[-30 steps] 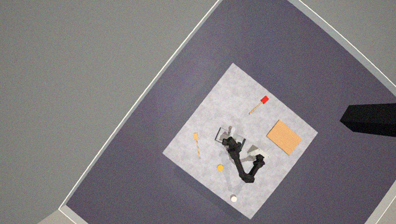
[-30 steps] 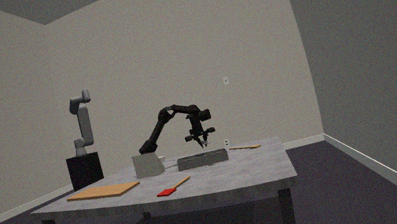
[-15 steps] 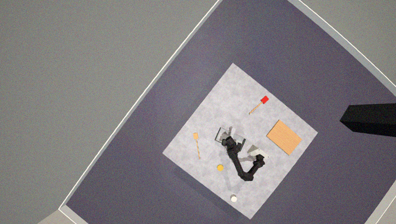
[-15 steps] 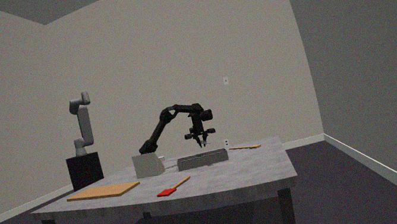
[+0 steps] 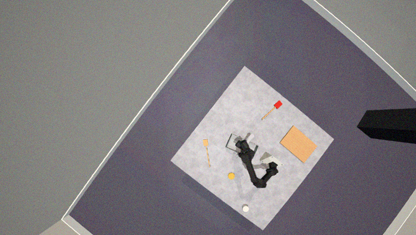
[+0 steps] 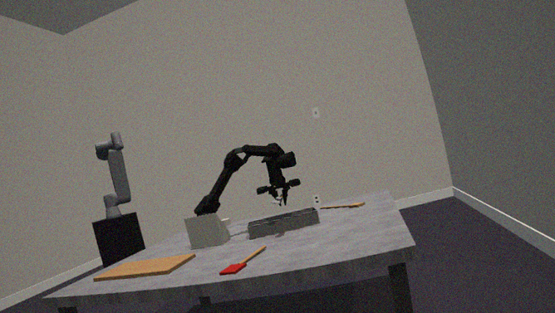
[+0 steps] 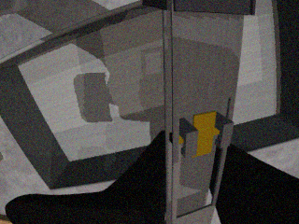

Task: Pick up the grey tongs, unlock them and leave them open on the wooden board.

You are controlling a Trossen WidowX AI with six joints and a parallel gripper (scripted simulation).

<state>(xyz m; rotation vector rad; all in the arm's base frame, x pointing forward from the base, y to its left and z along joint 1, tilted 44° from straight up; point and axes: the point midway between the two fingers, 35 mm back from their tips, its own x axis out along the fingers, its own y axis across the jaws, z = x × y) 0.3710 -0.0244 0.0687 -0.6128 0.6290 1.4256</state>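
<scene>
Right now my gripper tip is 2 cm to the right of the yellow lock piece and 4 cm below it. Round my gripper tip: roasting tin: 2 cm behind, 7 cm below; yellow disc: 12 cm behind, 33 cm to the left, 9 cm below; red spatula: 8 cm behind, 52 cm to the right, 10 cm below.
</scene>
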